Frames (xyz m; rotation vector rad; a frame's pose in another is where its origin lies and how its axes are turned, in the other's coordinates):
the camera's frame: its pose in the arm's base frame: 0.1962 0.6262 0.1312 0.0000 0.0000 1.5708
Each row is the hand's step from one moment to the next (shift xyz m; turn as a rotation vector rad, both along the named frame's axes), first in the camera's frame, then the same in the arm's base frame.
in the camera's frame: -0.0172 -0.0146 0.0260 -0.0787 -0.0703 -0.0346
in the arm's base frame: 0.0146 -0.0172 0.0260 0.0703 -0.0787 -0.0346
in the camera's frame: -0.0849 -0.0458 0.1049 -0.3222 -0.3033 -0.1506
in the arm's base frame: 0.0458 -0.0849 0.1049 0.3033 -0.3222 -0.1506
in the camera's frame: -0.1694 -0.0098 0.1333 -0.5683 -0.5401 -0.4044
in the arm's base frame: 0.0098 -0.1694 0.1333 0.5401 -0.5683 -0.4044
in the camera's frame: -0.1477 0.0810 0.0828 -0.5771 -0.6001 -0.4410
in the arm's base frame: -0.0810 -0.1477 0.0828 0.6001 -0.5771 -0.4410
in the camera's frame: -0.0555 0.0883 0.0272 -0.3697 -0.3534 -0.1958
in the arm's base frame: -0.0883 -0.0555 0.0272 0.3534 -0.3697 -0.1958
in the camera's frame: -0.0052 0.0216 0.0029 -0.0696 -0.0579 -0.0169
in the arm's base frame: -0.0216 -0.0052 0.0029 0.0579 -0.0696 -0.0169
